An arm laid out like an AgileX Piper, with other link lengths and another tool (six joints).
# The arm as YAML. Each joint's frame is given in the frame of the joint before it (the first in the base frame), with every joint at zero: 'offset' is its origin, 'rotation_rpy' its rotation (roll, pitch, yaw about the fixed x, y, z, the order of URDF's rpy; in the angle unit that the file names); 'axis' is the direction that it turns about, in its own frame. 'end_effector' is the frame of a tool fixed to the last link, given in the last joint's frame.
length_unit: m
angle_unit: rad
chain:
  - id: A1
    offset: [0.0, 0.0, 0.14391]
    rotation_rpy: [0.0, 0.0, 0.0]
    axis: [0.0, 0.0, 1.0]
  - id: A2
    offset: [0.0, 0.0, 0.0]
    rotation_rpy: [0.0, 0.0, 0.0]
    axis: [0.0, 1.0, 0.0]
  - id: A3
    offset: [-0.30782, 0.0, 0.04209]
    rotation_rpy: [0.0, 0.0, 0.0]
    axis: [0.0, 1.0, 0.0]
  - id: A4
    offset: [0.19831, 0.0, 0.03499]
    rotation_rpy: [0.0, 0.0, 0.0]
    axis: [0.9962, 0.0, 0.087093]
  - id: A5
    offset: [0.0, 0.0, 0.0]
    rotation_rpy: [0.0, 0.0, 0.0]
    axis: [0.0, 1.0, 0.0]
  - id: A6
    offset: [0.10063, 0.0, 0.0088]
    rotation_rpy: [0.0, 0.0, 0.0]
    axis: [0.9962, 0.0, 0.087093]
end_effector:
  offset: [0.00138, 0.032, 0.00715]
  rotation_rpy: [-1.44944, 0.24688, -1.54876]
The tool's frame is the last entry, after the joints.
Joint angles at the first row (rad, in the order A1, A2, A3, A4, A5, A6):
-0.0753 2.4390 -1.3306 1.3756 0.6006 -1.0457
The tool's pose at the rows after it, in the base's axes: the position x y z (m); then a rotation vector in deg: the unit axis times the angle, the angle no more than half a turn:
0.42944 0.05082 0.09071 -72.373 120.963 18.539
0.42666 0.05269 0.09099 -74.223 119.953 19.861
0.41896 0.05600 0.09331 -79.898 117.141 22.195
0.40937 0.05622 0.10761 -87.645 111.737 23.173
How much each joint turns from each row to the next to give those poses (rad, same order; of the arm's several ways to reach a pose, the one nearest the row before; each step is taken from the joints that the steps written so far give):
0.0054 0.0011 0.0000 0.0000 -0.0038 -0.0001
0.0000 0.0000 0.0000 -0.0248 0.0223 0.0001
-0.0010 -0.0071 0.0000 -0.0788 0.0473 0.0000
-0.0081 -0.0383 0.0000 -0.1031 0.0605 -0.0168

